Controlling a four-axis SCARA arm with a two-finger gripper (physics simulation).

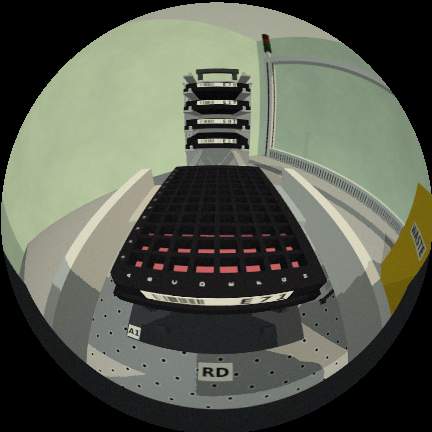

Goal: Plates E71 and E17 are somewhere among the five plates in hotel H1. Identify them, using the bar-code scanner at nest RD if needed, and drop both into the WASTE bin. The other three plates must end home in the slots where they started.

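Frame: origin at the arm's base, x ahead, y left, z up, level; centimetres.
Seen in the pictures: gripper, between the fingertips: [216, 176].
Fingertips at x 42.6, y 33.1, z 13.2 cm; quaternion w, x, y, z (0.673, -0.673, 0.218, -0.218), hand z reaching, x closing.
Pixels of each thing's top centre, then the offset from my fingertips to it. "pt": a spot on its surface instead. Level surfaces: height alone.
- Plate E71, centre of its top: [216, 194] dx -1.4, dy -1.9, dz -0.2 cm
- nest RD, centre of its top: [215, 247] dx -1.4, dy -1.8, dz -5.0 cm
- Hotel H1, a spot on its surface: [195, 158] pt dx +5.9, dy +14.4, dz -2.4 cm
- plate E17, centre of its top: [216, 104] dx +9.5, dy +13.1, dz +7.5 cm
- plate E01, centre of its top: [216, 118] dx +9.5, dy +13.1, dz +4.7 cm
- perforated deck, height of its surface: dz -11.9 cm
- RD sign, centre of its top: [214, 371] dx -7.7, dy -10.4, dz -11.9 cm
- small A1 tag, a spot on its surface: [133, 331] pt dx -10.3, dy -4.7, dz -5.9 cm
- framed wall panel with a grille, a spot on its surface: [330, 181] pt dx +57.8, dy +1.1, dz -11.6 cm
Plate E71 [215, 220] is black, with its front label readable. It is level over nest RD [215, 334], whose dark body shows below its front edge; red light shows through its front wells. My gripper [216, 176] is shut on plate E71, with one long finger along each side. I cannot tell how far the plate is above the nest. Hotel H1 [195, 158] stands behind, holding plate E17 [216, 109], plate E01 [216, 127] below it, and two plates with partly legible labels, one at the top and one at the bottom. The yellow WASTE bin [404, 272] shows partly at the right edge.
The perforated deck [165, 371] carries the RD sign [215, 372] in front of the nest. A small A1 tag [133, 331] is at the nest's front left. A framed wall panel with a grille [330, 181] and a signal light [266, 43] are at the back right.
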